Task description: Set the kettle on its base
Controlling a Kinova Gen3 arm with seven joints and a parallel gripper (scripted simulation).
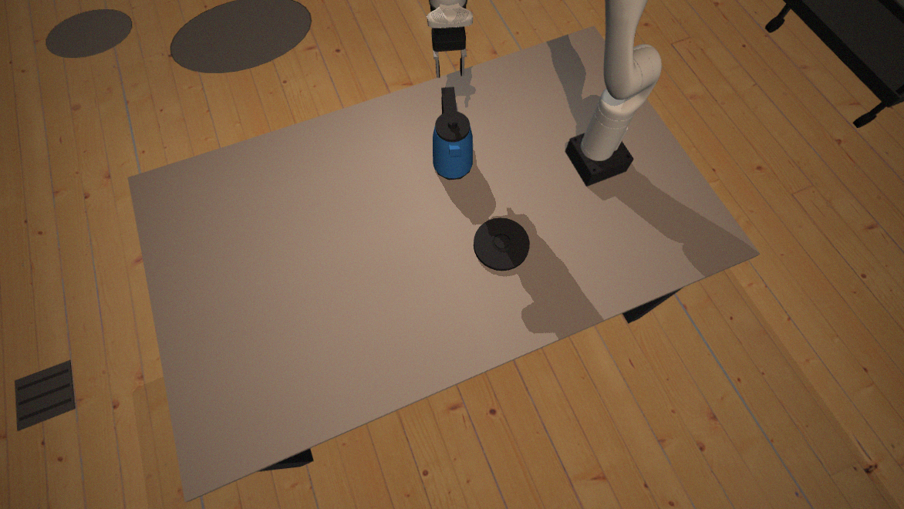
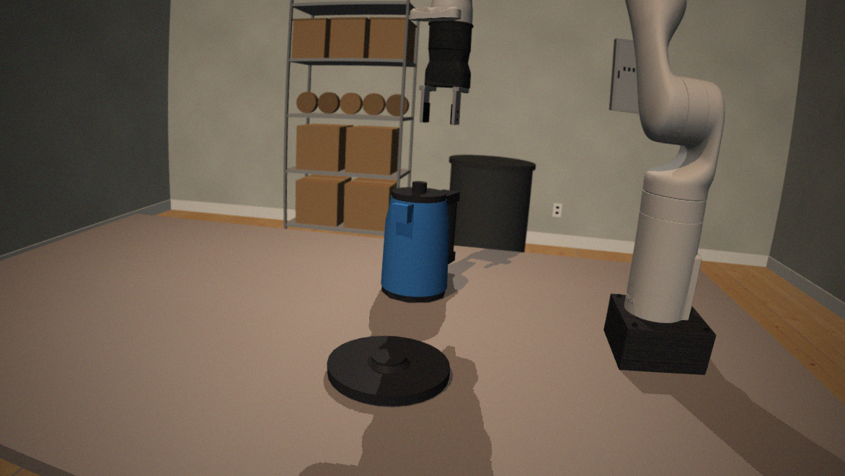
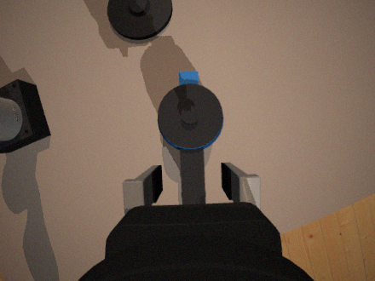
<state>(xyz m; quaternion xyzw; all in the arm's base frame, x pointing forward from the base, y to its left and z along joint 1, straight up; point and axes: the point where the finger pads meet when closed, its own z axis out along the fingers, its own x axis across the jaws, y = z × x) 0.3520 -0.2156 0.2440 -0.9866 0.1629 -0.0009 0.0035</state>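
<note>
Right now the blue kettle is 10 mm ahead of my hand, 30 mm to the left of it and 210 mm below it. Round my hand: round black base 10 mm ahead, 350 mm to the left, 290 mm below.
</note>
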